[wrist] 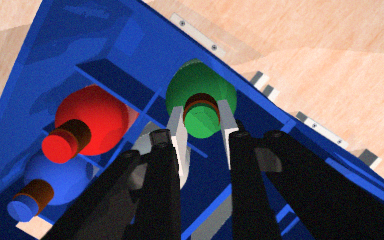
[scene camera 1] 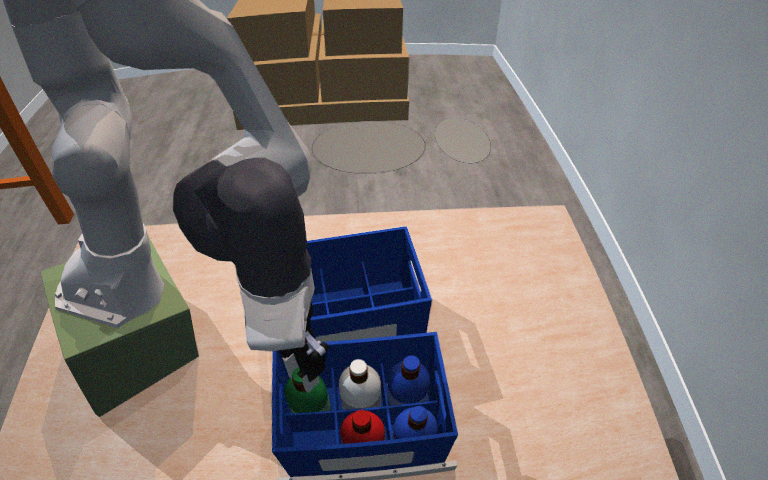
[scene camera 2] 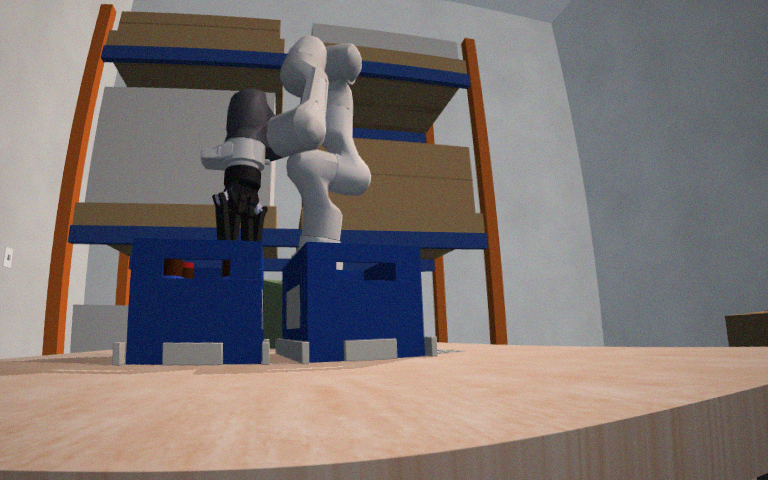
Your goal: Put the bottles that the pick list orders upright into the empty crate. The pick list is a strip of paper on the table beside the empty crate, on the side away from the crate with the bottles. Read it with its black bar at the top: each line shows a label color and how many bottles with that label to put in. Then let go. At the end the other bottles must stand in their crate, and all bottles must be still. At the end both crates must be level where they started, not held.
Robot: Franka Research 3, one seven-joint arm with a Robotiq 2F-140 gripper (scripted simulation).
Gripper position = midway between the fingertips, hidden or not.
Note:
I see my gripper (scene camera 1: pixel 304 379), a green-labelled bottle (scene camera 1: pixel 317 400), a red bottle (wrist: pixel 90 121) and a white bottle (scene camera 1: pixel 360 388).
The green-labelled bottle is seen too in the wrist view (wrist: pixel 195 86). My gripper shows as well in the wrist view (wrist: pixel 202 118).

